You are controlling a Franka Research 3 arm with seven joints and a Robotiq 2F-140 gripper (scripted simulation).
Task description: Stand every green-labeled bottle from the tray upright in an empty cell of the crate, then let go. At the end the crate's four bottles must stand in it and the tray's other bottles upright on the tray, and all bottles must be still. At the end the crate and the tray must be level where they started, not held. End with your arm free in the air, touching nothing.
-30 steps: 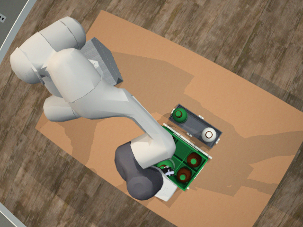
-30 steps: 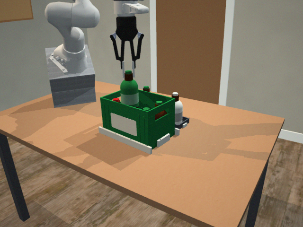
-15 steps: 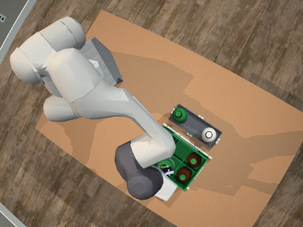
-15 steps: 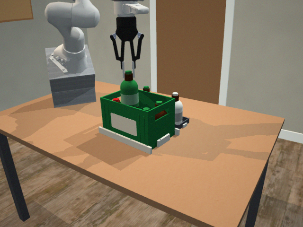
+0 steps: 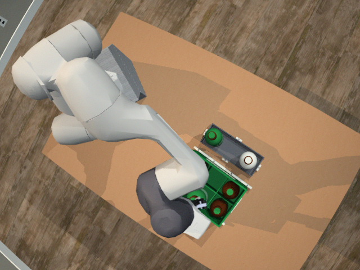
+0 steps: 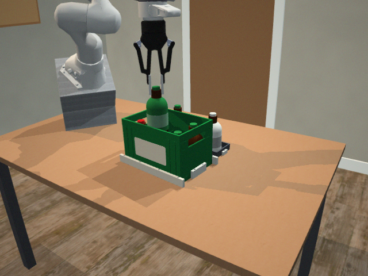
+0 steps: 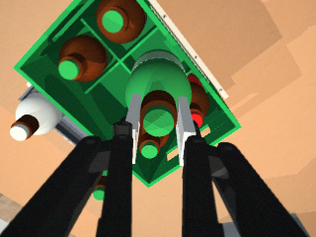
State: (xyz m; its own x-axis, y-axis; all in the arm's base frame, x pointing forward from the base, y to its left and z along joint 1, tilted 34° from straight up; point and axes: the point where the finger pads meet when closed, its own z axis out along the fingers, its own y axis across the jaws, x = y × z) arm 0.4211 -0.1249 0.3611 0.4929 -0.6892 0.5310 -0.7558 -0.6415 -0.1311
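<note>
Now: the green crate 230 mm below my hand, 50 mm to the left of it and 10 mm ahead of it. Round my hand: white-labeled bottle 230 mm below, 210 mm to the left, 120 mm ahead; then grey tray 300 mm below, 230 mm to the left, 40 mm ahead.
</note>
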